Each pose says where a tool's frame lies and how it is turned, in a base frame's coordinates. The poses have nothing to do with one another.
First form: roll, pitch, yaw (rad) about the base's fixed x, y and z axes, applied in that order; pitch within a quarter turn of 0, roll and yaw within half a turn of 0; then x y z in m.
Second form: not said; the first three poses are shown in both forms.
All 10 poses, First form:
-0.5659 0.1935 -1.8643 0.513 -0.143 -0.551
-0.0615 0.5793 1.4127 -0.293 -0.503 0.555
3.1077 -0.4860 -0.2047 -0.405 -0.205 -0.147
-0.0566 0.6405 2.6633 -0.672 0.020 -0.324
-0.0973 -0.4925 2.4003 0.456 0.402 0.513
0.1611 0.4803 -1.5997 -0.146 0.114 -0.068
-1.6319 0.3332 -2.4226 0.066 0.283 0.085
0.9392 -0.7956 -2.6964 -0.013 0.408 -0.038
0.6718 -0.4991 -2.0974 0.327 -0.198 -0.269
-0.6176 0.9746 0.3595 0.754 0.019 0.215
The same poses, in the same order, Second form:
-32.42 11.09 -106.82 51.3 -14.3 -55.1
-3.52 33.19 80.94 -29.3 -50.3 55.5
178.06 -27.85 -11.73 -40.5 -20.5 -14.7
-3.24 36.70 152.60 -67.2 2.0 -32.4
-5.57 -28.22 137.53 45.6 40.2 51.3
9.23 27.52 -91.66 -14.6 11.4 -6.8
-93.50 19.09 -138.80 6.6 28.3 8.5
53.81 -45.58 -154.49 -1.3 40.8 -3.8
38.49 -28.60 -120.17 32.7 -19.8 -26.9
-35.39 55.84 20.60 75.4 1.9 21.5

